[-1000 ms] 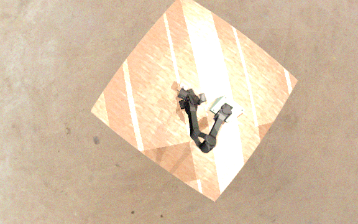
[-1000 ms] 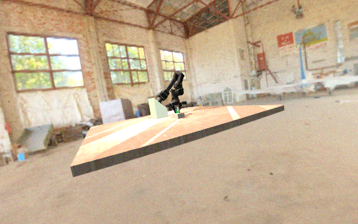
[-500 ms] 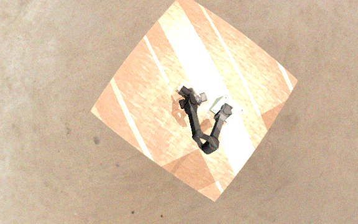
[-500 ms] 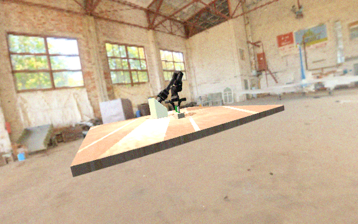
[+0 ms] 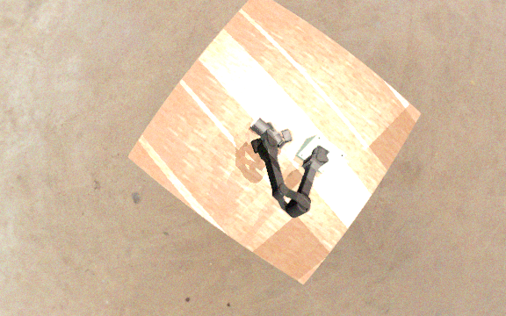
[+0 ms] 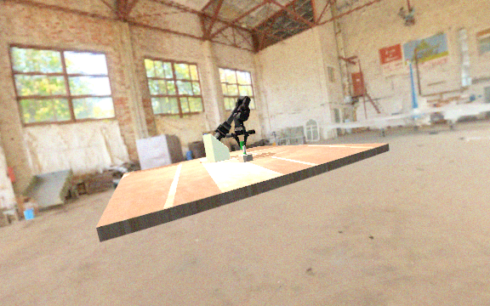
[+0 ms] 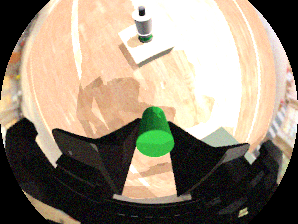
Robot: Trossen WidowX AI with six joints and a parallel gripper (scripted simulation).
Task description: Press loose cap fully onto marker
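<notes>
The holder block lies 100 mm ahead of my gripper tip, 60 mm below it and 50 mm to the right of it. From my gripper tip the other things lie so: green marker cap (10 mm above).
</notes>
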